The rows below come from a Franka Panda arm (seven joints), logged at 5 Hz.
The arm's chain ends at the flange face. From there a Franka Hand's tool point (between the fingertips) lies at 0.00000 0.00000 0.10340 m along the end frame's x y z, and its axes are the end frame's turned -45 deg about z.
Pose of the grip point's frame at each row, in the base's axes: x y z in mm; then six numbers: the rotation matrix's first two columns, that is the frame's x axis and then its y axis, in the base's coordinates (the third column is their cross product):
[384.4 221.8 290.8 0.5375 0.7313 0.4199 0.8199 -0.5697 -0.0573]
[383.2 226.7 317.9 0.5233 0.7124 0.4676 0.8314 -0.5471 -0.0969]
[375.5 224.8 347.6 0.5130 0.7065 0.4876 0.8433 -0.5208 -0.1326]
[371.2 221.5 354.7 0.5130 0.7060 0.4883 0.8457 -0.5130 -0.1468]
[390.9 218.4 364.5 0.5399 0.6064 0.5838 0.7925 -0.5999 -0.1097]
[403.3 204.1 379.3 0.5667 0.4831 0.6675 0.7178 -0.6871 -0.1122]
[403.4 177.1 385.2 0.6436 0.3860 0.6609 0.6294 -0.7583 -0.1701]
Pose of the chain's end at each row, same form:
[364.0 183.0 384.5 0.9598 0.1143 0.2564 0.1997 -0.9199 -0.3374]
[363.9 181.3 408.7 0.9579 0.1169 0.2621 0.2179 -0.8906 -0.3992]
[358.9 175.2 436.8 0.9590 0.1313 0.2510 0.2336 -0.8678 -0.4385]
[356.0 171.0 443.6 0.9607 0.1365 0.2415 0.2353 -0.8620 -0.4491]
[361.6 164.4 447.7 0.9421 0.0046 0.3352 0.1786 -0.8530 -0.4904]
[361.5 148.0 455.4 0.9083 -0.1442 0.3927 0.1068 -0.8275 -0.5513]
[358.4 122.8 460.8 0.9001 -0.2633 0.3470 -0.0100 -0.8091 -0.5876]

